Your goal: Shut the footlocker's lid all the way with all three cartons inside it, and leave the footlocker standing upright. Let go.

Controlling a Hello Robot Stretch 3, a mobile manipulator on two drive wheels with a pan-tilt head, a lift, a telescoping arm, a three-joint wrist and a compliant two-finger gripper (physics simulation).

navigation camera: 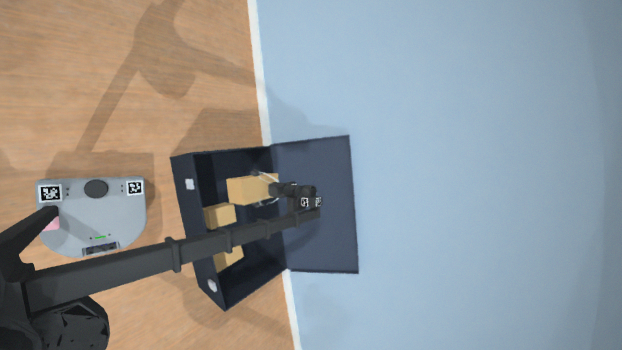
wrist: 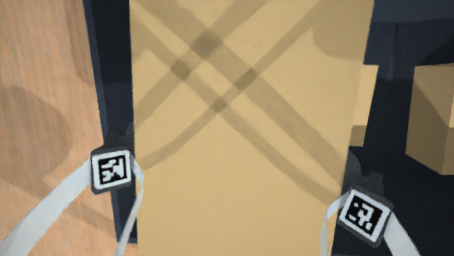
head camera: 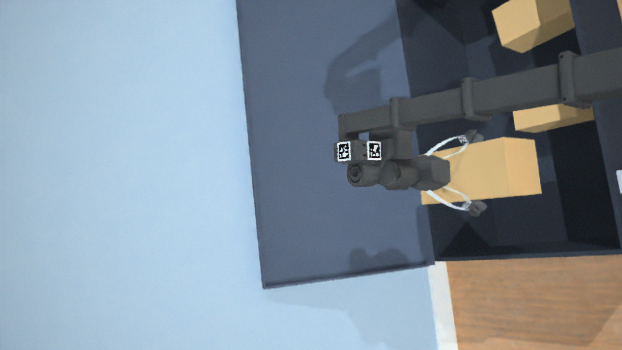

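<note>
You'd find the dark footlocker [head camera: 300,72] in the head camera, and it's also there in the navigation camera view [navigation camera: 328,244] and in the wrist view [wrist: 397,43]. As for my gripper [head camera: 480,172], that's visible too, and the wrist view [wrist: 239,152] shows it as well.
</note>
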